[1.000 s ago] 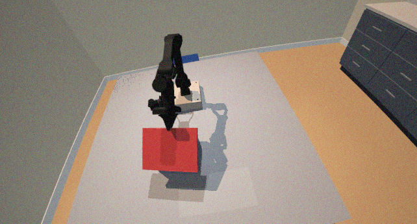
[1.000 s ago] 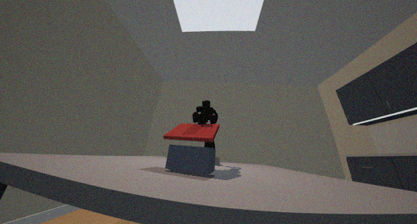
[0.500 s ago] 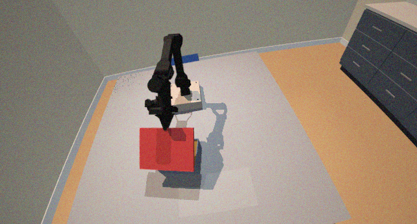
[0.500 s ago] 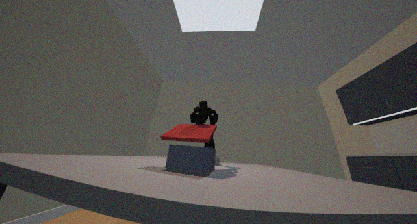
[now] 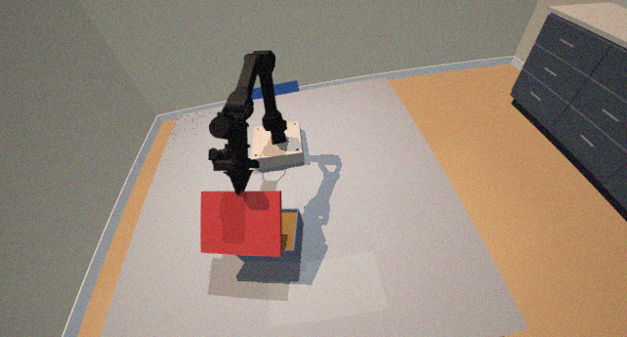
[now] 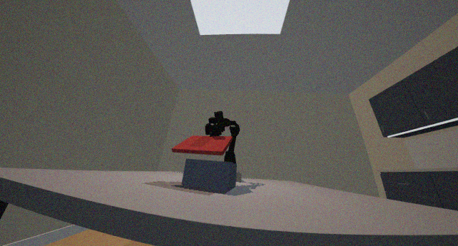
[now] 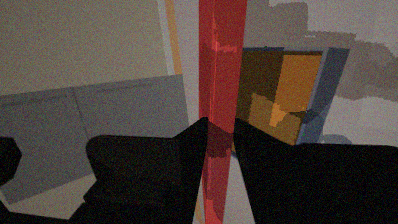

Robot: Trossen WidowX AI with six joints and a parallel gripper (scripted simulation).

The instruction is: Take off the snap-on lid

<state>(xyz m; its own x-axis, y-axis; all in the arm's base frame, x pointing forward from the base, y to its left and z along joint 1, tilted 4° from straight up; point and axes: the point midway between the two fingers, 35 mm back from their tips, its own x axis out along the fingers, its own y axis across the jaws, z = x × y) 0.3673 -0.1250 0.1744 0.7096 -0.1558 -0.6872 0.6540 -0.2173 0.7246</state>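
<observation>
The red lid is 7 cm ahead of my gripper tip, 2 cm to the right of it and 4 cm below it. From my gripper tip the other things lie so: blue-grey storage box 6 cm ahead, 3 cm to the left, 18 cm below.
</observation>
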